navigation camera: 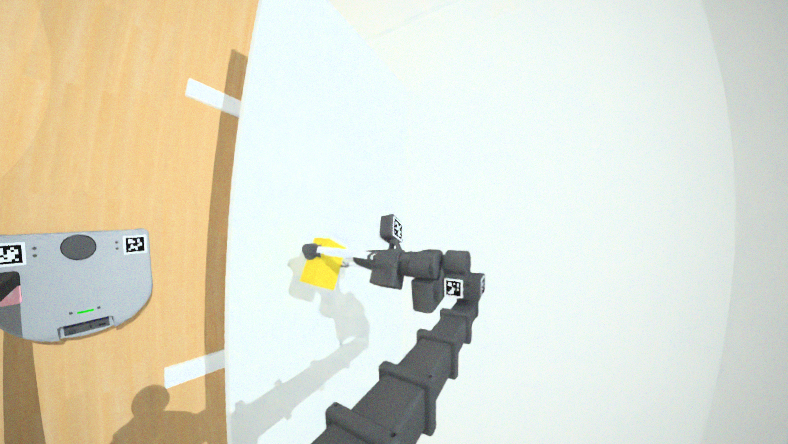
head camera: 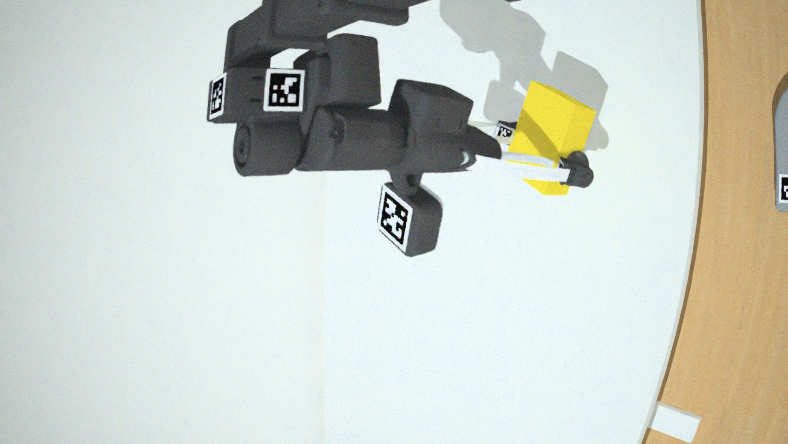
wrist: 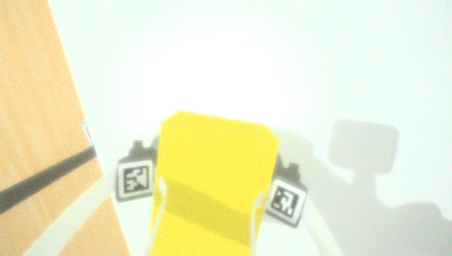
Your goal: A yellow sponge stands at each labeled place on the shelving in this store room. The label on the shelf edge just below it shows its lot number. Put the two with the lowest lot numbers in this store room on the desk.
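Seen in the pictures: gripper, fingertip midpoint: (navigation camera: 317,255) (wrist: 216,156); robot's base, link origin: (navigation camera: 79,245).
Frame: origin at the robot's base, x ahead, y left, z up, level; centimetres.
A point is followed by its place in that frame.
Note:
My gripper (head camera: 542,148) {x -2.5, y -37.0, z 81.3 cm} (navigation camera: 327,259) {x -2.5, y -37.0, z 81.3 cm} (wrist: 216,156) {x -2.5, y -37.0, z 81.3 cm} is shut on a yellow sponge (head camera: 543,115) {x -6.1, y -35.3, z 86.7 cm} (navigation camera: 319,273) {x -5.3, y -32.8, z 86.7 cm} (wrist: 215,155) {x -0.7, y -37.8, z 86.8 cm}, with one fingertip against each side. The sponge is over a white surface, which looks like the desk top (head camera: 496,330) {x 22.0, y -54.0, z 72.0 cm} (navigation camera: 308,137) {x 29.1, y -43.0, z 72.0 cm} (wrist: 390,60) {x -0.6, y -57.4, z 72.0 cm}, near its long edge by the wooden floor. Shadows of the arm, gripper and sponge fall on that surface beside them. How large the gap under the sponge is, I cannot tell. The shelving and the lot labels do not show in these views.
My grey base (navigation camera: 77,286) {x -11.2, y 1.0, z 15.9 cm} stands on the wooden floor (head camera: 733,275) {x 22.4, y -29.8, z 0.0 cm} (navigation camera: 132,165) {x 29.2, y -14.9, z 0.0 cm} (wrist: 35,100) {x 19.4, y 41.9, z 0.0 cm} beside the desk's long edge. Short white pieces (head camera: 675,421) (navigation camera: 193,368) stick out from under that edge. A pale wall (head camera: 165,303) {x 23.7, y -104.5, z 108.3 cm} (navigation camera: 579,165) {x 22.9, y -104.5, z 143.5 cm} rises at the desk's far side.

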